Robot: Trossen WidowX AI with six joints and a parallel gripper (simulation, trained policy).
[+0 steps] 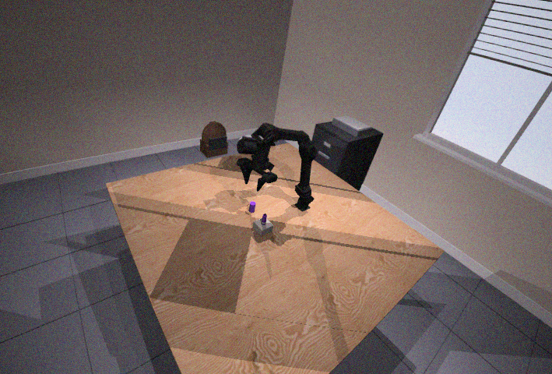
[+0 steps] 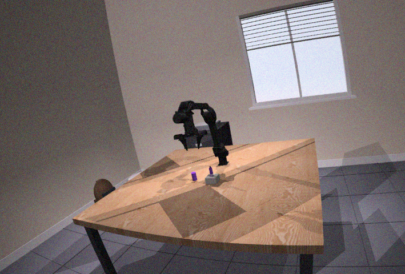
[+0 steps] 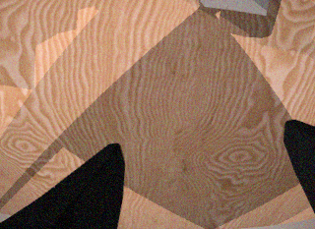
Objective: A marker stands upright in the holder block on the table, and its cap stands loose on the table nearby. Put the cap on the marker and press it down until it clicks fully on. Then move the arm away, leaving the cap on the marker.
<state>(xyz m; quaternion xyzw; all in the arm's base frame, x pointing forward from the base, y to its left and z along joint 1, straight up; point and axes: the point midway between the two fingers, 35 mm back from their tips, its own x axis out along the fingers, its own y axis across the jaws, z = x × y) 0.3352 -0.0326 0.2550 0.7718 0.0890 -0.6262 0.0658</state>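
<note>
My gripper tip is 7 cm past the purple cap, 7 cm to the left of it and 20 cm above it. From my gripper tip the other things lie so: grey holder block 4 cm behind, 6 cm to the left, 20 cm below.
</note>
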